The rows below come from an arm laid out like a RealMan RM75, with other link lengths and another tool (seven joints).
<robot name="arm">
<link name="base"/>
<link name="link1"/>
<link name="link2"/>
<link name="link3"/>
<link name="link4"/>
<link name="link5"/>
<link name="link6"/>
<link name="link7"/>
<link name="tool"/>
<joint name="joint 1" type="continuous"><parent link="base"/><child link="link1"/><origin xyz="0 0 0.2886"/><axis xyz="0 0 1"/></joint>
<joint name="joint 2" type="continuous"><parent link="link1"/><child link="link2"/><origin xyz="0 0 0" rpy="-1.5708 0 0"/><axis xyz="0 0 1"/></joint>
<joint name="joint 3" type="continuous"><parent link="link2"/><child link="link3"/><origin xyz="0 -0.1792 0" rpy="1.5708 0 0"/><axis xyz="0 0 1"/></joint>
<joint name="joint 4" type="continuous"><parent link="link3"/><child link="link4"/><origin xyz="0 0 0" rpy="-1.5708 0 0"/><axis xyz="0 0 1"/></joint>
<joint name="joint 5" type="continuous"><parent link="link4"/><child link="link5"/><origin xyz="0 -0.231 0" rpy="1.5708 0 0"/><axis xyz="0 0 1"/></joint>
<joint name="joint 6" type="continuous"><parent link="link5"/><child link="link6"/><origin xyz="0 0 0" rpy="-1.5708 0 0"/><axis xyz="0 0 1"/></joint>
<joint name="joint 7" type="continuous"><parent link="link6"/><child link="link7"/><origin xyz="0 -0.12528 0" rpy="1.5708 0 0"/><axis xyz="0 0 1"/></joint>
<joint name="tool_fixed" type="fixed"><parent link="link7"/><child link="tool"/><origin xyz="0.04 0.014 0.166" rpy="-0.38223 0 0.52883"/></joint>
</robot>
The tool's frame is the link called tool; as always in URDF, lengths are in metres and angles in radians. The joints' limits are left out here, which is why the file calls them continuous.
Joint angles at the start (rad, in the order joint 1, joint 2, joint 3, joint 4, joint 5, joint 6, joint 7): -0.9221 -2.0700 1.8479 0.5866 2.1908 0.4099 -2.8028
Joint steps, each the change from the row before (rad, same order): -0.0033 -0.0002 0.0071 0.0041 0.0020 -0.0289 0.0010; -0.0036 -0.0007 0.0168 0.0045 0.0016 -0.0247 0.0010; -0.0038 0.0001 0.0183 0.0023 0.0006 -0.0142 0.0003; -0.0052 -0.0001 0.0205 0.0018 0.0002 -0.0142 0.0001; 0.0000 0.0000 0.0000 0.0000 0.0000 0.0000 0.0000; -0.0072 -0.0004 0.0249 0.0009 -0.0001 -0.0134 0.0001; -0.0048 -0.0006 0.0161 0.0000 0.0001 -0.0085 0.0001; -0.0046 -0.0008 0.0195 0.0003 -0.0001 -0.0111 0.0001; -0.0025 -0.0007 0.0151 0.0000 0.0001 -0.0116 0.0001; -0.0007 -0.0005 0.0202 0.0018 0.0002 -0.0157 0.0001; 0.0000 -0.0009 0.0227 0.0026 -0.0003 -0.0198 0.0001
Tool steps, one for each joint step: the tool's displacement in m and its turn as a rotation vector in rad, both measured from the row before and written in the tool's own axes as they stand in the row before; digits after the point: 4 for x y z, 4 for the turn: 0.0085 -0.0035 -0.0026 0.0200 0.0155 0.0202; 0.0075 -0.0002 -0.0005 0.0126 0.0083 0.0263; 0.0043 0.0016 0.0008 0.0044 0.0003 0.0224; 0.0047 0.0023 0.0012 0.0033 -0.0003 0.0245; 0.0000 0.0000 0.0000 0.0000 0.0000 0.0000; 0.0049 0.0036 0.0020 0.0007 -0.0028 0.0287; 0.0030 0.0024 0.0014 0.0000 -0.0022 0.0184; 0.0034 0.0029 0.0017 0.0004 -0.0020 0.0214; 0.0026 0.0017 0.0010 0.0024 -0.0002 0.0163; 0.0030 0.0023 0.0012 0.0033 0.0004 0.0205; 0.0039 0.0026 0.0011 0.0046 0.0027 0.0227
